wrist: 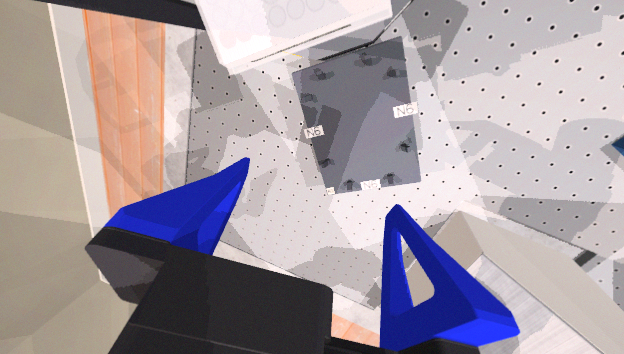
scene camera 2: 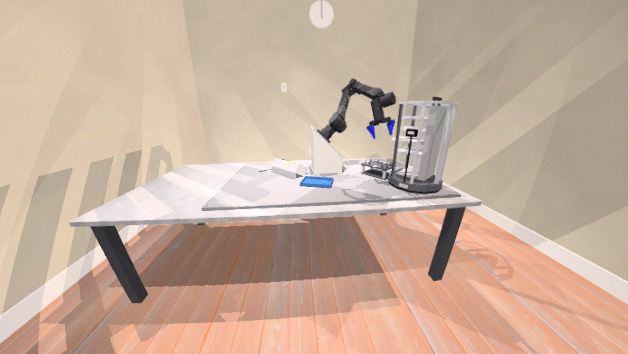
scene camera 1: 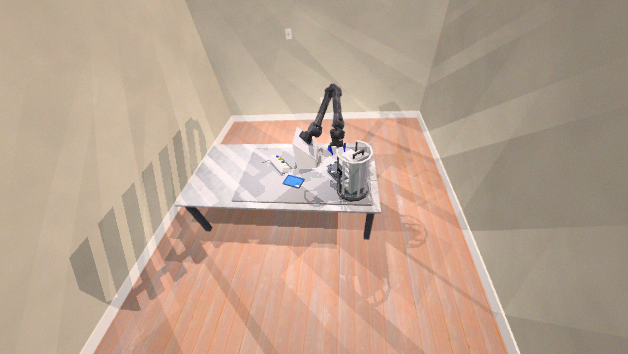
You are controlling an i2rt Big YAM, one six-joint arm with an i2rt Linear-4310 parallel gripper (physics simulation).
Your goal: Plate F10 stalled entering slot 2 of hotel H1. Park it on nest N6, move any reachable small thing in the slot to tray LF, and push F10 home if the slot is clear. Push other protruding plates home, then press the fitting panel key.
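Places are measured from the arm's base along level axes (x ahead, y left, z up), in centimetres.
Where they show: gripper, between the fingertips: (wrist: 322, 188) (scene camera 2: 382, 137); arm's base, origin of its link: (scene camera 2: 322, 137) (scene camera 1: 305, 138).
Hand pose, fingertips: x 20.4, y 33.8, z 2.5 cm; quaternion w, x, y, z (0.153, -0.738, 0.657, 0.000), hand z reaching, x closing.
Each offset is from my fingertips to the top centre of the thing. "spot": to the spot under its first point. Level surfaces: height alone.
My gripper (scene camera 1: 337, 150) (scene camera 2: 382, 136) (wrist: 322, 188) is open and empty, high above the table beside hotel H1 {spot: dy +13.3, dx +27.6, dz -16.3 cm} (scene camera 1: 350, 196) (scene camera 2: 416, 187). Nest N6 {dy -1.1, dx +0.5, dz -14.0 cm} (scene camera 2: 377, 164) (wrist: 370, 150) is a dark platform with small corner posts, and no plate rests on it. A pale plate with round wells {spot: dy +4.8, dx +7.5, dz +1.1 cm} (wrist: 300, 20) shows at the top of the wrist view, over the far edge of the nest; its label is not readable. The slot interior is hidden. Tray LF {dy -36.3, dx +16.2, dz -19.9 cm} (scene camera 1: 293, 181) (scene camera 2: 317, 183) is blue and lies flat. The key panel {dy -54.0, dx +0.3, dz -13.2 cm} (scene camera 1: 281, 165) (scene camera 2: 286, 169) has coloured keys.
The arm's pale wedge-shaped base mount (scene camera 1: 305, 150) (scene camera 2: 324, 155) stands between the panel and the nest. A perforated board {dz -21.6 cm} (scene camera 2: 250, 197) (wrist: 265, 200) lies under the equipment on the table. The hotel has upright posts and a black handle on top.
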